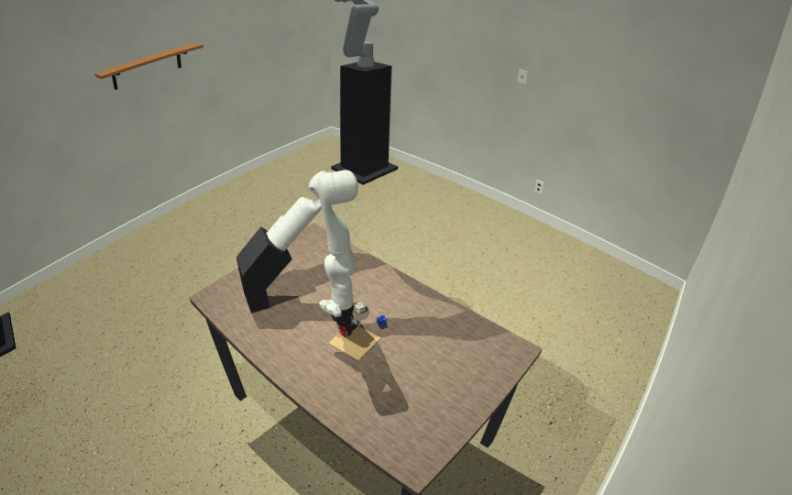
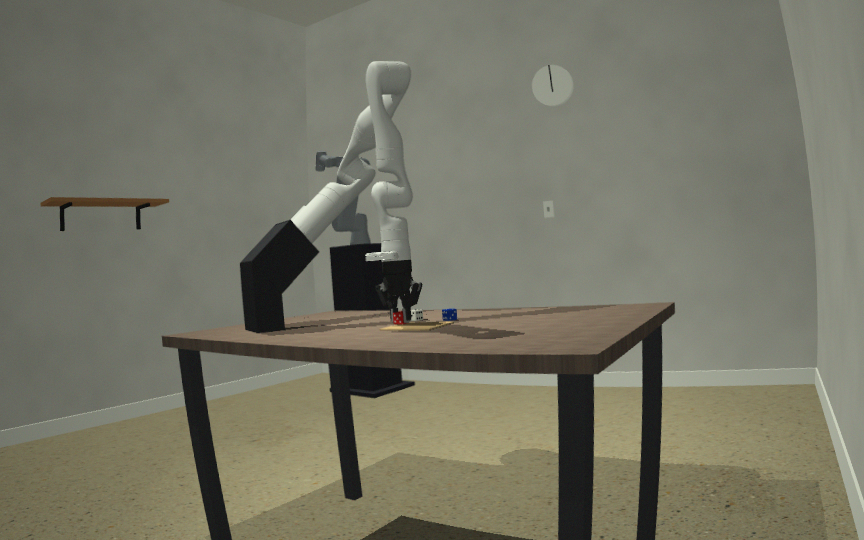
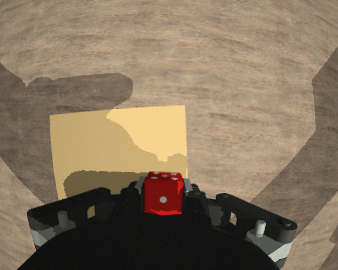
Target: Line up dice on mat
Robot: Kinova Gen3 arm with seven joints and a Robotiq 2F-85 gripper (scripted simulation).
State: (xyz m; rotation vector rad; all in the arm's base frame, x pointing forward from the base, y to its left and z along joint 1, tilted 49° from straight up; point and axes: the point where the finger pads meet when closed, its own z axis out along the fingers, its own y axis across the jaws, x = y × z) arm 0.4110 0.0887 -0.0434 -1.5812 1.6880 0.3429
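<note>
My hand is 1 cm above the red die. From my hand the other things lie so: blue die (14 cm to the left, 5 cm ahead, 1 cm below); then tan mat (5 cm ahead, 3 cm below); then white die (14 cm to the left, 6 cm behind, 1 cm below).
</note>
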